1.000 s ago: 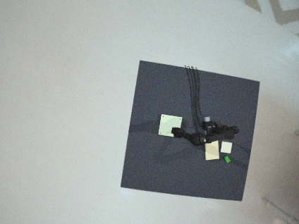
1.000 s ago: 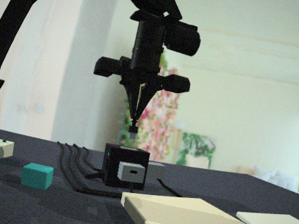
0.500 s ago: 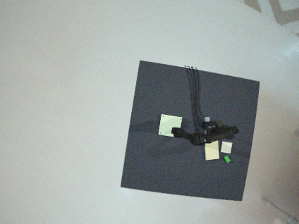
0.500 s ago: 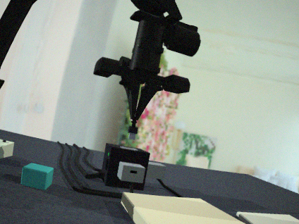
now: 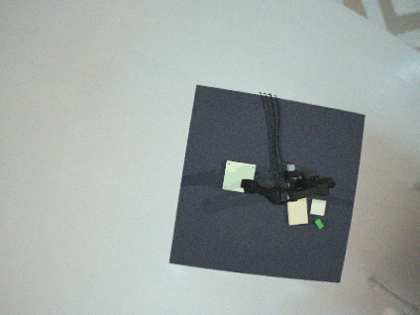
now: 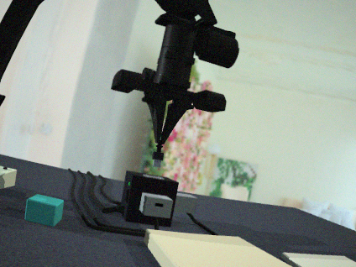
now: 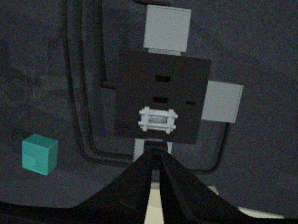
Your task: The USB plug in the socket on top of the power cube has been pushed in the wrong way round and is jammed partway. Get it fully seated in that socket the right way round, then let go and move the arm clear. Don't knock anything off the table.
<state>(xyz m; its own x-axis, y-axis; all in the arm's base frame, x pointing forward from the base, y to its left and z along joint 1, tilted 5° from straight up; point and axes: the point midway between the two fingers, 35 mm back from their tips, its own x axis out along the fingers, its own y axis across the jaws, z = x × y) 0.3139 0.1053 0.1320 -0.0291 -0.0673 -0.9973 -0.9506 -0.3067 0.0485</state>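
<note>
Right now my gripper tip is 2 cm above the usb plug. From my gripper tip the other things lie so: cream slab (10 cm ahead, 20 cm to the right, 12 cm below); socket (1 cm to the left, 6 cm below); teal block (13 cm behind, 13 cm to the right, 12 cm below).
</note>
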